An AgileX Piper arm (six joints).
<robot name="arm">
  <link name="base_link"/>
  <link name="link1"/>
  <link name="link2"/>
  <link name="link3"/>
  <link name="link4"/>
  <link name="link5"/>
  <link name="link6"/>
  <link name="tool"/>
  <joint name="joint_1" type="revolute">
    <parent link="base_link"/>
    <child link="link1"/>
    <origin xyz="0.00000 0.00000 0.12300"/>
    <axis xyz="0 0 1"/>
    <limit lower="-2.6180" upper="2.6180"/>
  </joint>
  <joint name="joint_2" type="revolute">
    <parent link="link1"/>
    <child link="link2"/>
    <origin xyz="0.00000 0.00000 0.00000"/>
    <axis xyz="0 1 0"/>
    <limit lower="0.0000" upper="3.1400"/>
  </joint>
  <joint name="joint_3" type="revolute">
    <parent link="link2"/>
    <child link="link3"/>
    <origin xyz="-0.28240 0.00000 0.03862"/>
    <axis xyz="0 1 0"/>
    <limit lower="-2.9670" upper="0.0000"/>
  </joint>
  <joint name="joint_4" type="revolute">
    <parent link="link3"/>
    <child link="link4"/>
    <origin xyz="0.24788 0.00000 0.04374"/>
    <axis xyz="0.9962 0 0.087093"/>
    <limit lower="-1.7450" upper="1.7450"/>
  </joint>
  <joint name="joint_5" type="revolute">
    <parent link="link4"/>
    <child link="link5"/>
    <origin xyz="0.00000 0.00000 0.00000"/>
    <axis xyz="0 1 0"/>
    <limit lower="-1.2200" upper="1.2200"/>
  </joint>
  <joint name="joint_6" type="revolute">
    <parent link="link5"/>
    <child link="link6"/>
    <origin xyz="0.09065 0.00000 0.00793"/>
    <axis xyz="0.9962 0 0.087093"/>
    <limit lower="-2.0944" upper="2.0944"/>
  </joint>
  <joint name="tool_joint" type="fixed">
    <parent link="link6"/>
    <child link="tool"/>
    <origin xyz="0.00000 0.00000 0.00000" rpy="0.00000 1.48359 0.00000"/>
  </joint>
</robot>
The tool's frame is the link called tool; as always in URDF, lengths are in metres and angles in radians.
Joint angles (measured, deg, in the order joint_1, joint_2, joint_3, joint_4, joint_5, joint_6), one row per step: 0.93 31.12 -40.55 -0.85 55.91 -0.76; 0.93 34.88 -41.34 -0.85 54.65 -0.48; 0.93 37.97 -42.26 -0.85 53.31 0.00; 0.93 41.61 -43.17 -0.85 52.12 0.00; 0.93 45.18 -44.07 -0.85 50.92 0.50; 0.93 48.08 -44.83 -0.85 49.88 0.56; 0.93 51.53 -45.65 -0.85 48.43 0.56; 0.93 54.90 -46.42 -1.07 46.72 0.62; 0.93 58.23 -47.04 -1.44 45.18 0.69; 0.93 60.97 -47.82 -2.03 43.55 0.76; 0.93 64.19 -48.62 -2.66 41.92 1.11
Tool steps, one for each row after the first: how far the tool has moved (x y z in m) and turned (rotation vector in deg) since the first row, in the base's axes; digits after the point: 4 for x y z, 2 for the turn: 0.0144 0.0003 -0.0003 0.18 1.71 -0.17; 0.0267 0.0005 0.0006 0.51 2.54 -0.48; 0.0411 0.0007 -0.0006 0.47 4.08 -0.47; 0.0553 0.0010 -0.0026 0.80 5.55 -0.81; 0.0670 0.0012 -0.0047 0.82 6.65 -0.84; 0.0812 0.0014 -0.0083 0.79 7.83 -0.83; 0.0953 0.0014 -0.0125 0.59 8.71 -0.86; 0.1089 0.0013 -0.0184 0.24 9.88 -0.88; 0.1207 0.0009 -0.0220 -0.31 10.19 -0.86; 0.1340 0.0005 -0.0280 -0.71 10.96 -1.00
